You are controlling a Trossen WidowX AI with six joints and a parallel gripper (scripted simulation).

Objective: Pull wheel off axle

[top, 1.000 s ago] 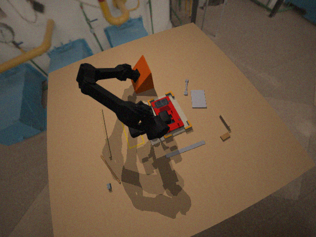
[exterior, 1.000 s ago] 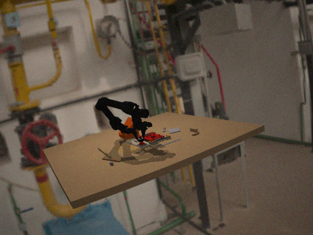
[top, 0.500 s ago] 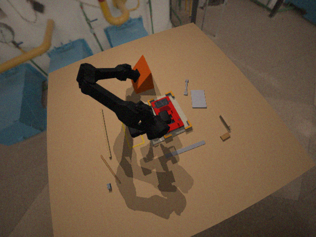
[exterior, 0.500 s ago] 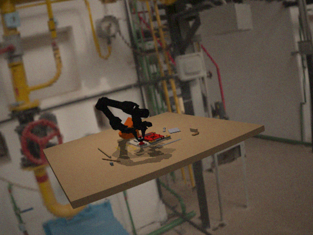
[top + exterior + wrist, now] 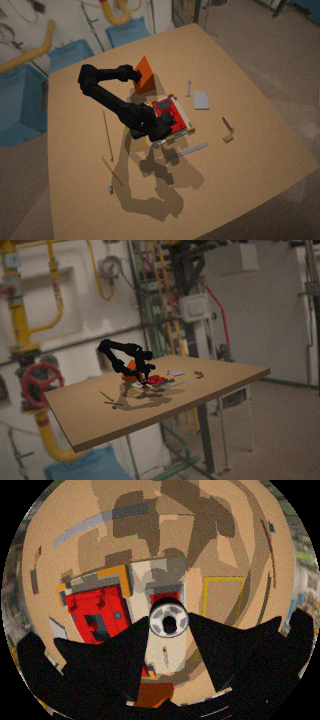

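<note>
My gripper tip is now right at the silver wheel. Also, from my gripper tip: upright axle: 1 cm below; grey bar: 15 cm ahead, 11 cm to the left, 4 cm below; grey plate: 7 cm behind, 32 cm to the left, 4 cm below.
</note>
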